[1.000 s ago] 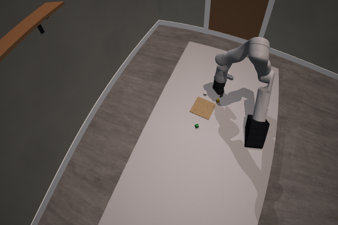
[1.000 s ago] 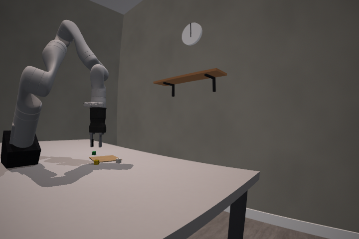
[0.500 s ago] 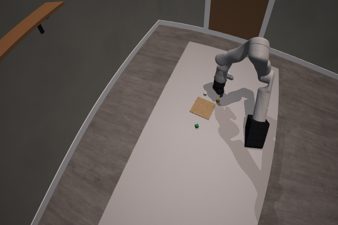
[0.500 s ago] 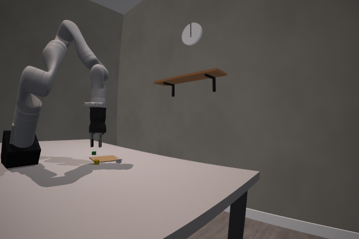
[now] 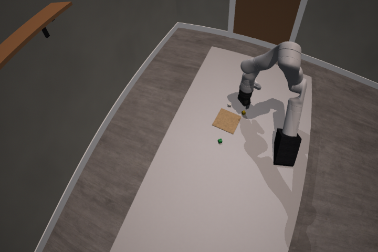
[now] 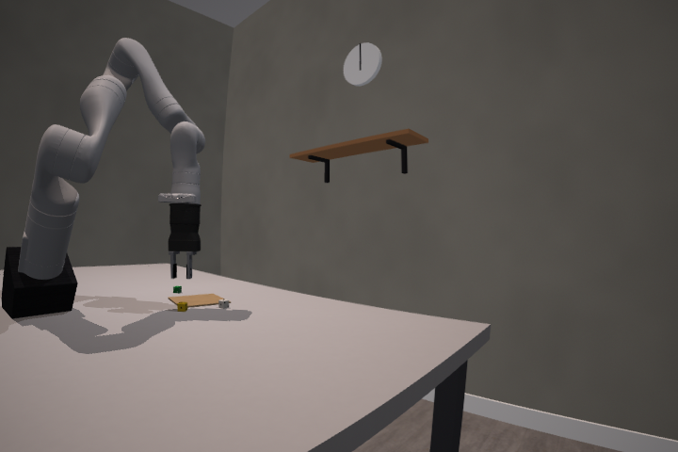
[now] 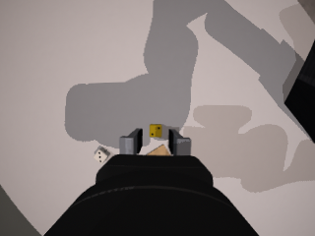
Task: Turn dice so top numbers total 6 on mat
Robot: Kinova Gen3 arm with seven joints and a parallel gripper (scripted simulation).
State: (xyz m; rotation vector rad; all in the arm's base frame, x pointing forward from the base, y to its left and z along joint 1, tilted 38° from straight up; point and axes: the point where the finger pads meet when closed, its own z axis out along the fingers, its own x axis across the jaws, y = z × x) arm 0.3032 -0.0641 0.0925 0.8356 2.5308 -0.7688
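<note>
My hand is 9 cm above the yellow die. Also, from my hand: green die (24 cm to the left, 9 cm below, 8 cm ahead); then tan mat (10 cm below, 9 cm to the left, 8 cm ahead); then white die (10 cm ahead, 9 cm below, 2 cm to the right).
</note>
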